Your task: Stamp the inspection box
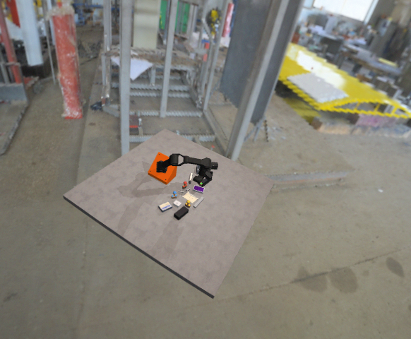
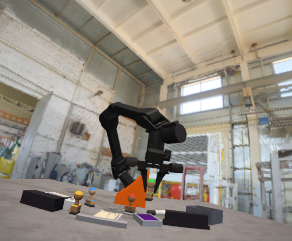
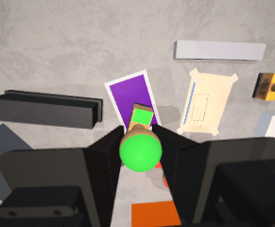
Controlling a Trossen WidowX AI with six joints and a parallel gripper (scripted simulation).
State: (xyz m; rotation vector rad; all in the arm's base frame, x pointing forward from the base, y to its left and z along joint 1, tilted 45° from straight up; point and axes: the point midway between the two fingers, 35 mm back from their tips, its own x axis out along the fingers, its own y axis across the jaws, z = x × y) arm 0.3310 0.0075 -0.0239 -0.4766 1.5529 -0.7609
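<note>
Now: gripper tip 12 cm to the left of the cream card, 9 cm above it and 2 cm past it. Also, from my gripper tip: green-knobbed stamp right at my gripper tip; then red-knobbed stamp 11 cm behind, 7 cm below, 4 cm to the right; then purple ink pad 8 cm below.
</note>
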